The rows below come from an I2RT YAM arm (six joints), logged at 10 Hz.
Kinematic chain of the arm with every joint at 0, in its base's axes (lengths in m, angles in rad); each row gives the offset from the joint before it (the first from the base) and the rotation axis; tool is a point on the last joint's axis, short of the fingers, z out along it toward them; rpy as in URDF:
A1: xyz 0 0 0.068 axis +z
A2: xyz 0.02 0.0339 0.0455 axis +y
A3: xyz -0.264 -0.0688 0 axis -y
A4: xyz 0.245 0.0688 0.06 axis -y
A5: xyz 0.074 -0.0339 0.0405 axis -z
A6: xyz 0.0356 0 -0.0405 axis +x
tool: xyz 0 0 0 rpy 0 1.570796 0
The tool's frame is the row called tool.
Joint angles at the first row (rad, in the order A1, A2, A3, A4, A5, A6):
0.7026 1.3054 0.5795 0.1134 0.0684 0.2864
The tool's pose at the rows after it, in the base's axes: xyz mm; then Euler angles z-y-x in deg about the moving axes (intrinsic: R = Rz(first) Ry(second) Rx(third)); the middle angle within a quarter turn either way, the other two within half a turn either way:
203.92, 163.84, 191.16, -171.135, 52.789, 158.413
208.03, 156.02, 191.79, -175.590, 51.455, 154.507
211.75, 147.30, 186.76, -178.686, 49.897, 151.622
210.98, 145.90, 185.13, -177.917, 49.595, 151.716
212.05, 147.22, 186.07, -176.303, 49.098, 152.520
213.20, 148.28, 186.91, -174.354, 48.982, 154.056
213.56, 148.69, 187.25, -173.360, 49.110, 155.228
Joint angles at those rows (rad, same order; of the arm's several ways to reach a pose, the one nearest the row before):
0.6846 1.2871 0.5776 0.1112 0.0568 0.3111
0.6459 1.2781 0.5742 0.1065 0.0177 0.3424
0.6039 1.2808 0.5557 0.1223 -0.0279 0.3615
0.5990 1.2786 0.5490 0.1215 -0.0431 0.3534
0.5992 1.2850 0.5625 0.1015 -0.0553 0.3407
0.5998 1.2912 0.5750 0.0837 -0.0577 0.3214
0.6013 1.2932 0.5799 0.0759 -0.0504 0.3108

